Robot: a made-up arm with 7 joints.
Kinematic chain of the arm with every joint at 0, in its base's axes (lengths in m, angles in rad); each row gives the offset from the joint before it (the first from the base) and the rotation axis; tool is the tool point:
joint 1: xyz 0 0 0.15 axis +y
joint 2: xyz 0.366 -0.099 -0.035 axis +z
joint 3: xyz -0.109 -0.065 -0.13 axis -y
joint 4: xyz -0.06 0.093 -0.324 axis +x
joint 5: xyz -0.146 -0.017 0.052 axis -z
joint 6: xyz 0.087 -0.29 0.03 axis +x
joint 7: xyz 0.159 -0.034 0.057 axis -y
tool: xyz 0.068 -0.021 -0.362
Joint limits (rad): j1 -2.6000..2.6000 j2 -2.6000..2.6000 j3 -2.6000..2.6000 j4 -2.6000..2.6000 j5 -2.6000..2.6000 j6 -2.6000..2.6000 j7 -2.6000..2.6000
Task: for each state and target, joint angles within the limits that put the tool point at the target. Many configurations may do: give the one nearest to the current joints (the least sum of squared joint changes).
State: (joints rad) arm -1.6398 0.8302 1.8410 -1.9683 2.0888 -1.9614 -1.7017
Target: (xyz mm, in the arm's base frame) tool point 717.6 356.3 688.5
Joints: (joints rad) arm -1.3708 0.8188 1.6714 -1.9826 2.0551 -1.8962 -1.3048
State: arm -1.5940 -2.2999 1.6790 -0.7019 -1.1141 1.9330 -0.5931
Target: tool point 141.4 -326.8 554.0
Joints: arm -1.8308 -2.3052 1.8540 -0.6822 -1.0592 1.9354 -0.6510
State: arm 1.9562 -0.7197 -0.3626 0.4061 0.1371 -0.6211 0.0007
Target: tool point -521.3 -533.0 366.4
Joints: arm 1.8957 -0.5055 -0.2607 -0.0142 0.1254 -0.8299 0.0893
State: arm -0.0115 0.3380 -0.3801 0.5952 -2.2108 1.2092 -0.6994
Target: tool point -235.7 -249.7 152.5
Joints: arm 0.3293 0.5232 -0.8323 0.5817 -2.4665 1.3228 -0.2143
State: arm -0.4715 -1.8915 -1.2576 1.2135 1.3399 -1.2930 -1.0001
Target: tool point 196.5 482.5 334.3
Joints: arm -0.2375 -1.4851 -0.9570 1.2569 1.4501 -1.3858 -1.5930
